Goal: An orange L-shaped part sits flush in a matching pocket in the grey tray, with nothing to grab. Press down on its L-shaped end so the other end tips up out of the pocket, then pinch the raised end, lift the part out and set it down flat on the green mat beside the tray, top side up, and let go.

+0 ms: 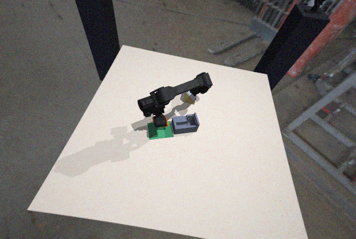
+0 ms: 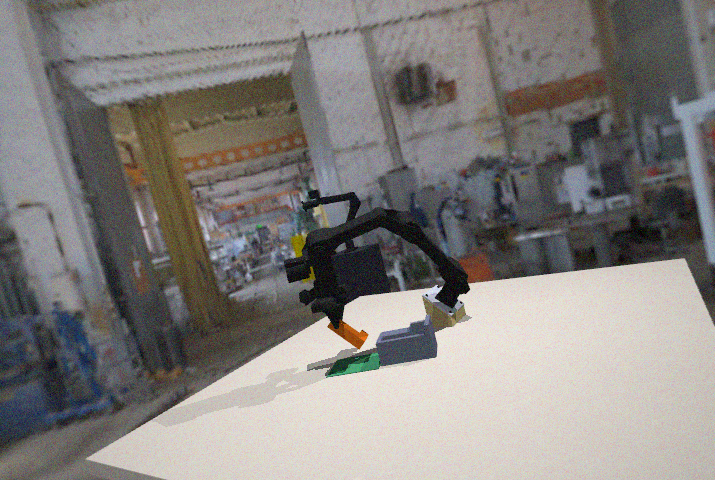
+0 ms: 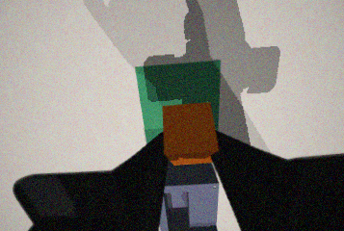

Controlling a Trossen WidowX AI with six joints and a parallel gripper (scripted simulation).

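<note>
Now: the green mat 1 cm behind my gripper tip, 2 cm to the left of it and 13 cm below it. Round my gripper tip: orange L-shaped part: 2 cm behind, 2 cm to the left, 3 cm below.
</note>
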